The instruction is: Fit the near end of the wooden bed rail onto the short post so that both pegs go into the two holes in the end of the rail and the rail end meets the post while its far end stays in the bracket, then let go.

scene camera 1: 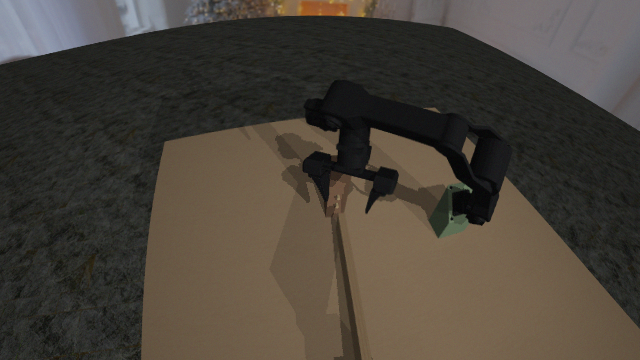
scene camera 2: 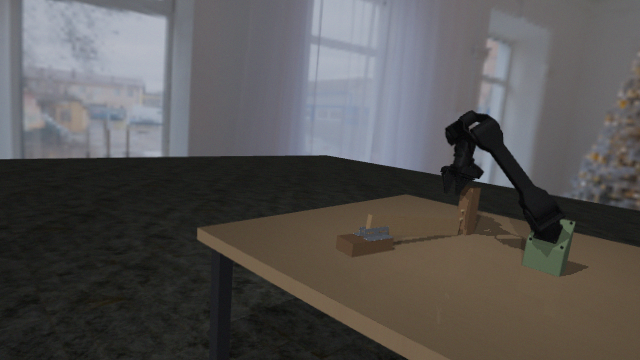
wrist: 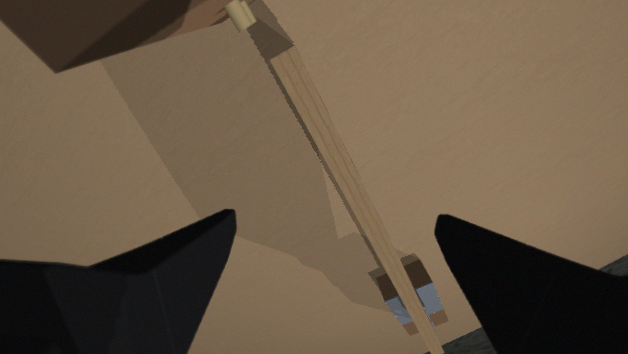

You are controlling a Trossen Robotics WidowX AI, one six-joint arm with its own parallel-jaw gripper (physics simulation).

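Note:
The wooden rail runs from the post toward the bracket. Its far end sits between the grey bracket plates. The brown post stands upright. Its light pegs are bare, with a gap between them and the rail's near end in the wrist view. The holes in the rail end cannot be made out. My gripper is open and empty, high by the post and above the rail.
A brown block carries the bracket. The green arm base stands on the wooden table top to the right of the post. Arm shadows fall across the table beside the rail.

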